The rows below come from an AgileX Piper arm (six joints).
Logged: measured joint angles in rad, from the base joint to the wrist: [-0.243, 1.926, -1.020, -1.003, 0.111, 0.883]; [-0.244, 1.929, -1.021, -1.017, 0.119, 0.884]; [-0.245, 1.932, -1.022, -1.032, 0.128, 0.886]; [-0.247, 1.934, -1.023, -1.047, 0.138, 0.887]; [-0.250, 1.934, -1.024, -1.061, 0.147, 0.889]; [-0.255, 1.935, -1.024, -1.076, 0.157, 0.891]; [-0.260, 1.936, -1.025, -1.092, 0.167, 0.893]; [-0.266, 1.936, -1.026, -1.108, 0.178, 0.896]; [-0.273, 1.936, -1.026, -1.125, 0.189, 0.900]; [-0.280, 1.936, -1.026, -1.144, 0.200, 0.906]
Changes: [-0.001, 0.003, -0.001, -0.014, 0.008, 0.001]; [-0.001, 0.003, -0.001, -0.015, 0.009, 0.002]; [-0.002, 0.002, -0.001, -0.015, 0.010, 0.001]; [-0.003, 0.000, -0.001, -0.014, 0.009, 0.002]; [-0.005, 0.001, 0.000, -0.015, 0.010, 0.002]; [-0.005, 0.001, -0.001, -0.016, 0.010, 0.002]; [-0.006, 0.000, -0.001, -0.016, 0.011, 0.003]; [-0.007, 0.000, 0.000, -0.017, 0.011, 0.004]; [-0.007, 0.000, 0.000, -0.019, 0.011, 0.006]
